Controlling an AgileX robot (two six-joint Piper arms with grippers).
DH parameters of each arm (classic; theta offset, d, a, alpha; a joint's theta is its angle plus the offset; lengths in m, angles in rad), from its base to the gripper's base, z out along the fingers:
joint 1: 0 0.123 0 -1.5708
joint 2: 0.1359 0 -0.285 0
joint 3: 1.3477 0 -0.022 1.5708
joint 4: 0 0.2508 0 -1.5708
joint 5: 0 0 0.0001 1.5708
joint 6: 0 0.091 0 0
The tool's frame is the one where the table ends.
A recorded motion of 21 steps. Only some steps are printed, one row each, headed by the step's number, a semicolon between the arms.
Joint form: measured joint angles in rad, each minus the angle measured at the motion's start. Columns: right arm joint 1, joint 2, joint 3, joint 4, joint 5, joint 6; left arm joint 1, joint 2, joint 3, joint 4, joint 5, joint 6.
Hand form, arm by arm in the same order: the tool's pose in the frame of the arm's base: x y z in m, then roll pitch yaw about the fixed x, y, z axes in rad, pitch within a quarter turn. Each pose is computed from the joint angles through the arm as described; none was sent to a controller.
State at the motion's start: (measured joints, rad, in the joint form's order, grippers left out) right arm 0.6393 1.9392 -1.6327 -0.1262 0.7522 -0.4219; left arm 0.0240 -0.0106 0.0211 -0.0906 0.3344 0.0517
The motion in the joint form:
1: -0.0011 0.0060 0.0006 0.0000 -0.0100 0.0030; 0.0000 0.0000 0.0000 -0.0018 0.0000 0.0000
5: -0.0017 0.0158 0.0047 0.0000 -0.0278 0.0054; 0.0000 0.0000 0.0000 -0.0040 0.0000 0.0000
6: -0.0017 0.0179 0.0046 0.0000 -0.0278 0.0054; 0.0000 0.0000 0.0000 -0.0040 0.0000 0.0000
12: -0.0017 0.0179 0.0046 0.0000 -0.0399 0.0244; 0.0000 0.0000 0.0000 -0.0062 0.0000 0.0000
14: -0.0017 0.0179 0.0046 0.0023 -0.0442 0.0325; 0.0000 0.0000 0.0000 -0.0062 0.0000 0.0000
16: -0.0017 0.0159 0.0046 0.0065 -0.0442 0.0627; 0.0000 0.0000 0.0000 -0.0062 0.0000 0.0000
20: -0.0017 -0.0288 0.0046 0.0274 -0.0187 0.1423; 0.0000 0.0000 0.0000 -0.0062 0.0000 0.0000
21: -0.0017 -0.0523 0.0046 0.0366 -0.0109 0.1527; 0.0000 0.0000 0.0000 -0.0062 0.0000 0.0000
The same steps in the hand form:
1: 0.3582 0.2560 0.2624 -2.7476 0.4811 -1.9201; 0.0536 -0.0015 0.1766 -2.9769 1.3109 -2.9786
5: 0.3600 0.2572 0.2578 -2.7469 0.4854 -1.9202; 0.0536 -0.0015 0.1766 -2.9685 1.3106 -2.9706
6: 0.3602 0.2574 0.2569 -2.7481 0.4837 -1.9207; 0.0536 -0.0015 0.1766 -2.9685 1.3106 -2.9706
12: 0.3609 0.2580 0.2575 -2.7505 0.5013 -1.9358; 0.0536 -0.0016 0.1766 -2.9601 1.3103 -2.9627
14: 0.3610 0.2584 0.2577 -2.7543 0.5092 -1.9443; 0.0536 -0.0016 0.1766 -2.9601 1.3103 -2.9627
16: 0.3607 0.2584 0.2586 -2.7731 0.5242 -1.9790; 0.0536 -0.0016 0.1766 -2.9601 1.3103 -2.9627
20: 0.3533 0.2543 0.2767 -2.8295 0.5771 -2.0796; 0.0536 -0.0016 0.1766 -2.9601 1.3103 -2.9627
21: 0.3496 0.2521 0.2864 -2.8382 0.5982 -2.0951; 0.0536 -0.0016 0.1766 -2.9601 1.3103 -2.9627

